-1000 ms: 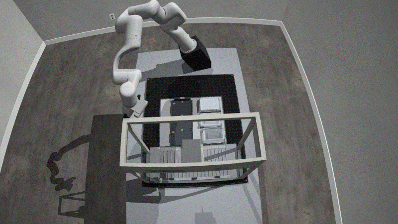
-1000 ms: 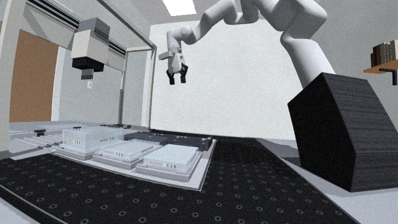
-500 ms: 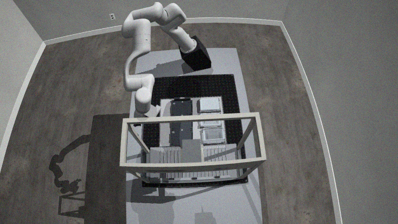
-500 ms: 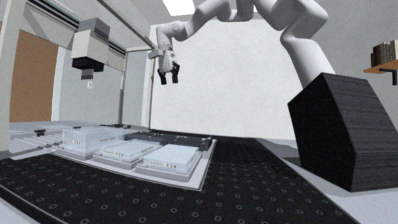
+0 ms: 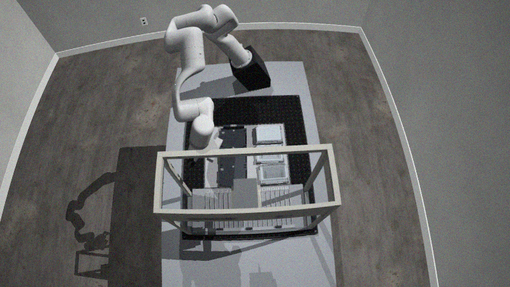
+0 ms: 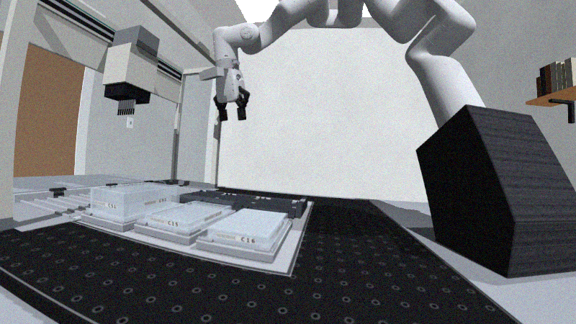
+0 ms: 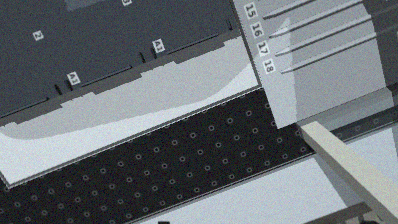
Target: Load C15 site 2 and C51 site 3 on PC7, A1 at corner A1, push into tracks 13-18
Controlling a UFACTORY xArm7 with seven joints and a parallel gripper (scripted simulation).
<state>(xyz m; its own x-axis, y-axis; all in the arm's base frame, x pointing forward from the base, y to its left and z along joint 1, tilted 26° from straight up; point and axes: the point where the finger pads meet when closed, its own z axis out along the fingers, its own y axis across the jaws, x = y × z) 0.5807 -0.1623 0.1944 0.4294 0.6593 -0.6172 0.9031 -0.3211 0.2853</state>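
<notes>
Right now my hand is 340 mm to the right of the deep-well block C51, 220 mm above it and 20 mm short of it. The rest, counted from my hand: pipetting head: 240 mm ahead, 200 mm to the left, 100 mm above; then nest S3: 340 mm to the left, 250 mm below, 20 mm ahead; then dark carrier PC7: 240 mm below, 150 mm to the left, 100 mm behind.
</notes>
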